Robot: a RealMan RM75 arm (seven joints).
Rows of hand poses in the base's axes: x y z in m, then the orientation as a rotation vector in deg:
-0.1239 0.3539 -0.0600 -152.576 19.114 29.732
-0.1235 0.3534 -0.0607 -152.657 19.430 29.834
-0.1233 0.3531 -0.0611 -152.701 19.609 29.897
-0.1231 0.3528 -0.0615 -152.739 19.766 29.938
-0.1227 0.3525 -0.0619 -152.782 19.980 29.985
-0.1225 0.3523 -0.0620 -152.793 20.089 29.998
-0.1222 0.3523 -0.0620 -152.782 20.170 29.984
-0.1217 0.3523 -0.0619 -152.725 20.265 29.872
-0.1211 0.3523 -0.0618 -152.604 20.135 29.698
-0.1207 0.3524 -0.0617 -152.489 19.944 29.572
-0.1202 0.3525 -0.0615 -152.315 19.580 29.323
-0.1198 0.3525 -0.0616 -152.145 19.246 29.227
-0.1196 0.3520 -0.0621 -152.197 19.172 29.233
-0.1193 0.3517 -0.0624 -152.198 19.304 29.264
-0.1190 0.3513 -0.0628 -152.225 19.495 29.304
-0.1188 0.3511 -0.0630 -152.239 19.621 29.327
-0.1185 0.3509 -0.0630 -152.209 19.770 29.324
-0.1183 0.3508 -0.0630 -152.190 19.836 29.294
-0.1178 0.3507 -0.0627 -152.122 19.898 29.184
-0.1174 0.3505 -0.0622 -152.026 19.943 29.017
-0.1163 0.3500 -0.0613 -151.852 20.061 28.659
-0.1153 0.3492 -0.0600 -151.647 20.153 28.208
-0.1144 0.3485 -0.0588 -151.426 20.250 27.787
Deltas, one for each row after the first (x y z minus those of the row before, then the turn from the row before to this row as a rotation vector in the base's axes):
0.0004 -0.0005 -0.0007 -0.159 0.119 -0.172
0.0002 -0.0003 -0.0004 -0.089 0.071 -0.097
0.0002 -0.0003 -0.0004 -0.077 0.052 -0.087
0.0004 -0.0003 -0.0004 -0.096 0.065 -0.123
0.0002 -0.0002 -0.0001 -0.038 0.026 -0.067
0.0003 0.0000 0.0000 -0.008 0.003 -0.059
0.0005 0.0000 0.0001 0.039 -0.062 -0.097
0.0006 0.0000 0.0001 0.159 -0.140 0.026
0.0004 0.0001 0.0001 0.164 -0.116 0.076
0.0005 0.0001 0.0002 0.270 -0.229 0.155
0.0004 0.0000 -0.0001 0.248 -0.117 0.164
0.0002 -0.0005 -0.0005 -0.033 -0.009 0.063
0.0003 -0.0003 -0.0003 -0.034 0.043 -0.082
0.0003 -0.0004 -0.0004 -0.073 0.058 -0.113
0.0002 -0.0002 -0.0002 -0.045 0.036 -0.076
0.0003 -0.0002 0.0000 -0.006 0.023 -0.107
0.0002 -0.0001 0.0000 0.005 -0.010 -0.054
0.0005 -0.0001 0.0003 0.058 -0.066 -0.077
0.0004 -0.0002 0.0005 0.092 -0.108 -0.083
0.0011 -0.0005 0.0009 0.161 -0.229 -0.185
0.0010 -0.0008 0.0013 0.202 -0.299 -0.192
0.0009 -0.0007 0.0012 0.213 -0.277 -0.194

